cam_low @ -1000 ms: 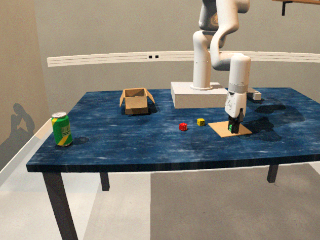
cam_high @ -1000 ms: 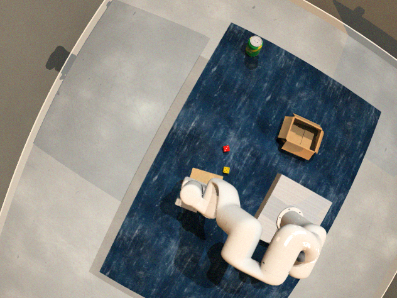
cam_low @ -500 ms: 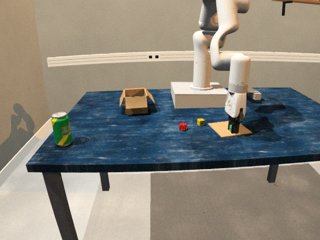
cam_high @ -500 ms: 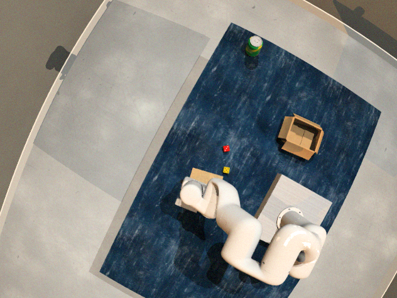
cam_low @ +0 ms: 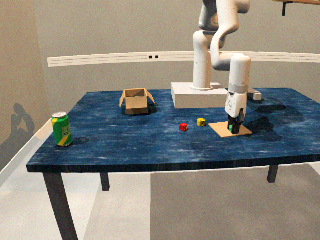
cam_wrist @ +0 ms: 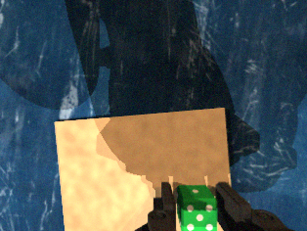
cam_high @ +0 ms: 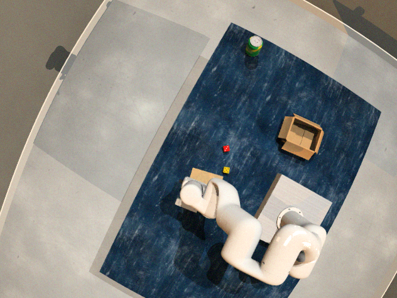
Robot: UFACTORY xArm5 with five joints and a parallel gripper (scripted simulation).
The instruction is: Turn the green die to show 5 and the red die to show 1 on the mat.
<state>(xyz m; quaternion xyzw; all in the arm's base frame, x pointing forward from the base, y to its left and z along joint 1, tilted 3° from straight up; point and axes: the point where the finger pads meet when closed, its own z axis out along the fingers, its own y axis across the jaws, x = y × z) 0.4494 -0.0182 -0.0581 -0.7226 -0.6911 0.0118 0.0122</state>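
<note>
Right now the green die is 1 cm below my hand. From my hand the other things lie so: red die 19 cm to the right, 8 cm behind, 1 cm below; then mat 4 cm behind, 2 cm below; then yellow die 11 cm behind, 10 cm to the right, 1 cm below.
</note>
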